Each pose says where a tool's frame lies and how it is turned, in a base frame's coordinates. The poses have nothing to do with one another.
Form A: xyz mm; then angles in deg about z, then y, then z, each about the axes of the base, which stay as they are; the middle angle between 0 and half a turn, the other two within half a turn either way.
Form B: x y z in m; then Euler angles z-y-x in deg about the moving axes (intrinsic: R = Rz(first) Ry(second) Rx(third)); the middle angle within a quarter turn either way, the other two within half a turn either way. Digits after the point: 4 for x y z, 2 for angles.
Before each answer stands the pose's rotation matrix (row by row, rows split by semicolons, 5 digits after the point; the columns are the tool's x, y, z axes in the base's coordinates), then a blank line. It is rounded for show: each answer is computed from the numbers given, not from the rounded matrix.
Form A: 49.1 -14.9 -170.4 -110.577 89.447 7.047
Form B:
0.11149 0.05209 0.99240; -0.92954 -0.34770 0.12268; 0.35145 -0.93616 0.00965

0.0491 -0.0149 -0.1704 -83.16 -20.58 -89.41
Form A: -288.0 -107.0 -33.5 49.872 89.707 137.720
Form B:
-0.51683 -0.43070 -0.73986; -0.56349 -0.47947 0.67275; -0.64449 0.76460 0.00511

-0.2880 -0.1070 -0.0335 -132.53 40.13 89.62
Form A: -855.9 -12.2 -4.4 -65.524 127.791 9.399
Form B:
-0.10184 -0.61789 0.77964; -0.93938 0.31767 0.12905; -0.32741 -0.71924 -0.61278

-0.8559 -0.0122 -0.0044 -96.19 19.11 -130.43
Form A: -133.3 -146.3 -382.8 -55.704 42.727 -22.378
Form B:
0.06823 0.77570 0.62741; -0.92151 0.28999 -0.25832; -0.38232 -0.56054 0.73459

-0.1333 -0.1463 -0.3828 -85.77 22.48 -37.35
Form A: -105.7 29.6 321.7 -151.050 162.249 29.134
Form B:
0.96361 0.02334 0.26631; -0.01707 -0.98878 0.14843; 0.26678 -0.14758 -0.95239

-0.1057 0.0296 0.3217 -1.01 -15.47 -171.19
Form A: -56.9 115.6 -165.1 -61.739 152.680 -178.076
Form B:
0.39087 0.79801 -0.45870; 0.89443 -0.44695 -0.01541; -0.21731 -0.40425 -0.88846

-0.0569 0.1156 -0.1651 66.39 12.55 -155.53
